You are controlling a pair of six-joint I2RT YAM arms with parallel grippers.
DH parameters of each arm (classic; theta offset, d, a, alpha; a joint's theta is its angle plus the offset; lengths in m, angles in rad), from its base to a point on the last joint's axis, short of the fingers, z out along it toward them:
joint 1: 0 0.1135 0.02 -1.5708
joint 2: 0 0 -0.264 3.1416
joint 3: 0.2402 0 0.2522 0
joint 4: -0.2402 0 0.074 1.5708
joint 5: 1.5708 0 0 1.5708
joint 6: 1.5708 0.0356 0 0
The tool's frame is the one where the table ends.
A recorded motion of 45 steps. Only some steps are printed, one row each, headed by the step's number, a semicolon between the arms.
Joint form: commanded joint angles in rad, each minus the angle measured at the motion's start. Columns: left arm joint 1, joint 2, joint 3, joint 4, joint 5, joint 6; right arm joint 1, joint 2, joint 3, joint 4, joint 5, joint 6.
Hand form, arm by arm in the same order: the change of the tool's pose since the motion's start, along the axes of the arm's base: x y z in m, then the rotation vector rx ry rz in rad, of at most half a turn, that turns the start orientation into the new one. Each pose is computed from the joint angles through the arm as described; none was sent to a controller.
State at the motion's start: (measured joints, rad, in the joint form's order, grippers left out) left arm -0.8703 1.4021 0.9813 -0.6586 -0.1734 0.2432; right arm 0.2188 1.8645 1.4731 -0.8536 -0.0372 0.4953
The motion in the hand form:
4: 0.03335 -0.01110 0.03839 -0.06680 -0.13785 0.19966; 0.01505 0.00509 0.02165 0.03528 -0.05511 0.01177
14: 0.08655 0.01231 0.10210 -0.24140 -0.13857 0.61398; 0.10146 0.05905 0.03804 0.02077 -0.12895 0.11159
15: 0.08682 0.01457 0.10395 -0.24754 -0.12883 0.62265; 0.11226 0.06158 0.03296 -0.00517 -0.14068 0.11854
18: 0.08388 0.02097 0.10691 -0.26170 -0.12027 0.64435; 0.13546 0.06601 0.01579 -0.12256 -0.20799 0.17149
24: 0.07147 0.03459 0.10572 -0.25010 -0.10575 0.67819; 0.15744 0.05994 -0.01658 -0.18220 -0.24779 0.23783
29: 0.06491 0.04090 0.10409 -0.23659 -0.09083 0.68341; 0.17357 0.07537 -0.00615 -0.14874 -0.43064 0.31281
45: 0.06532 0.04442 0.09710 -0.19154 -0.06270 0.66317; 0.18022 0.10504 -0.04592 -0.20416 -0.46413 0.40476
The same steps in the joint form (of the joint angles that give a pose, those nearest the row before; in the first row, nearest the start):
4: 0.0452 0.0650 0.1789 0.0030 -0.1312 -0.1037; 0.0021 0.0285 0.1145 -0.0245 -0.0244 -0.0012
14: 0.2096 0.1556 0.5033 -0.1788 -0.1577 -0.3935; 0.0719 0.4546 0.8213 -0.2383 -0.0037 -0.0415
15: 0.2165 0.1537 0.5101 -0.1908 -0.1480 -0.4016; 0.0722 0.5195 0.9137 -0.2610 0.0196 -0.0584
18: 0.2276 0.1326 0.5018 -0.2034 -0.1394 -0.4202; 0.0742 0.6446 1.0636 -0.2449 0.1176 -0.1578
24: 0.2383 0.0742 0.4493 -0.2355 -0.1443 -0.4439; 0.0534 0.7325 1.0907 -0.1522 0.1391 -0.2660
29: 0.2430 0.0469 0.4238 -0.2573 -0.1396 -0.4461; 0.0694 0.7748 1.1684 -0.0068 0.0974 -0.3351
45: 0.2552 0.0513 0.4100 -0.2802 -0.1244 -0.4128; 0.1171 0.8517 1.1515 0.1077 0.1326 -0.4105

